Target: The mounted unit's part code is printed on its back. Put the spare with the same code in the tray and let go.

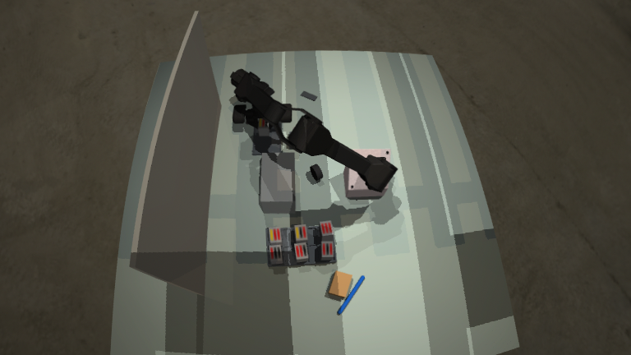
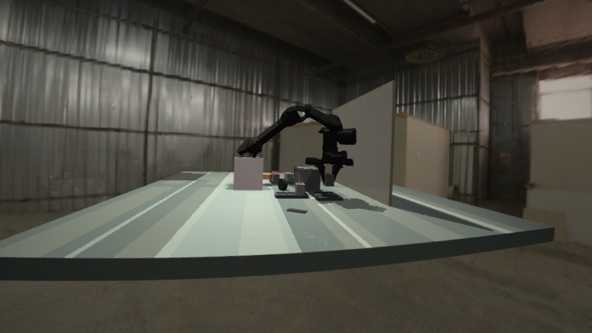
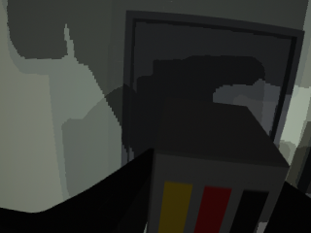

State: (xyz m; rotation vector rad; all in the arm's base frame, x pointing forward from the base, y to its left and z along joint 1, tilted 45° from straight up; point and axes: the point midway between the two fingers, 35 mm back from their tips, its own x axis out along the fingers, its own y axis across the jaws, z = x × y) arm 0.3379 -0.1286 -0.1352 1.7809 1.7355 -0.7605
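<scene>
My gripper tip is now 10 mm past the flat dark tray, 10 mm to the right of it and 60 mm above it. Also, from my gripper tip: small dark flat piece (160 mm behind, 190 mm to the right, 60 mm below); then dark panel (190 mm ahead, 190 mm to the left, 170 mm above); then grey mounted unit (50 mm behind, 210 mm to the left, 10 mm below).
</scene>
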